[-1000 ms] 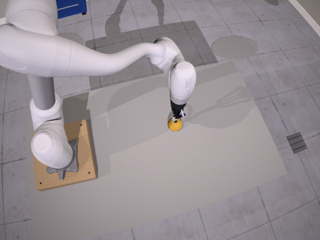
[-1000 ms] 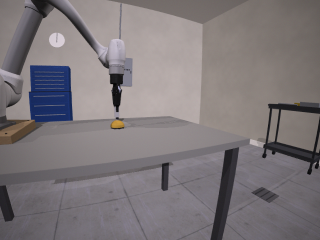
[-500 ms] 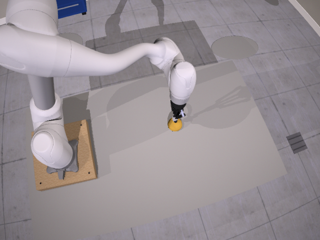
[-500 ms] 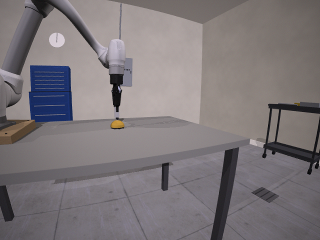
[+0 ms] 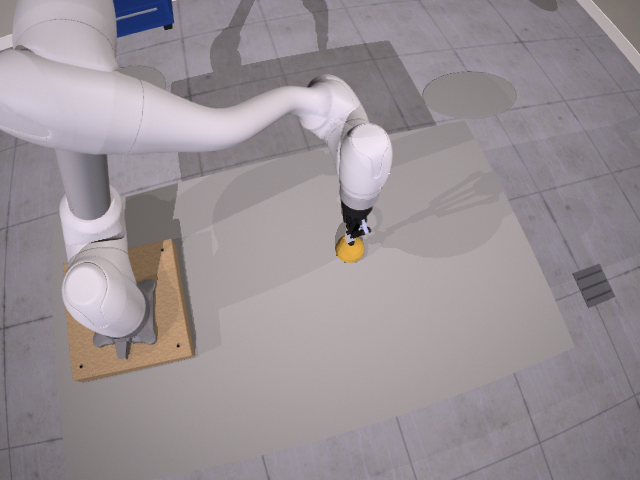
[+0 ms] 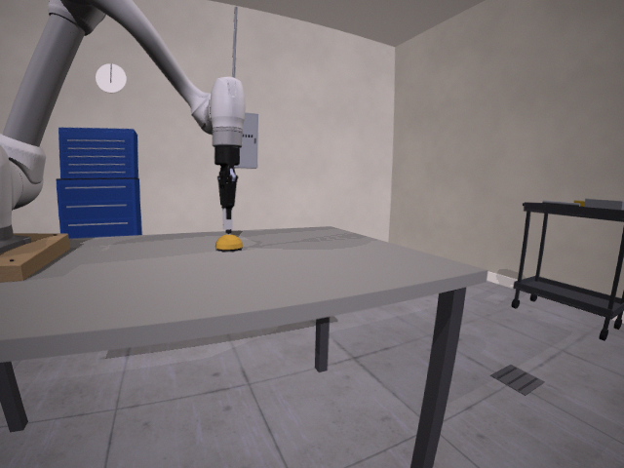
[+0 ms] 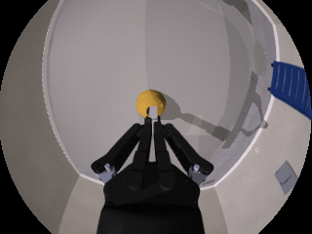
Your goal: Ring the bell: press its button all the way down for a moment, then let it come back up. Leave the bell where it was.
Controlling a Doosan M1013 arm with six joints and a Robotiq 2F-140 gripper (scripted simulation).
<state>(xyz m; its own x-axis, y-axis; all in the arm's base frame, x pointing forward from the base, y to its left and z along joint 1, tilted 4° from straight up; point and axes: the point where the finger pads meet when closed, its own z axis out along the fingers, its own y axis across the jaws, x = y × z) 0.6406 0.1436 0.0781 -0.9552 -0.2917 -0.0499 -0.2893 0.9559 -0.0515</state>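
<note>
Right now the small dark button is 4 cm below my hand and 1 cm to the right of it. Also, from my hand: yellow dome bell (6 cm below, 1 cm to the right).
</note>
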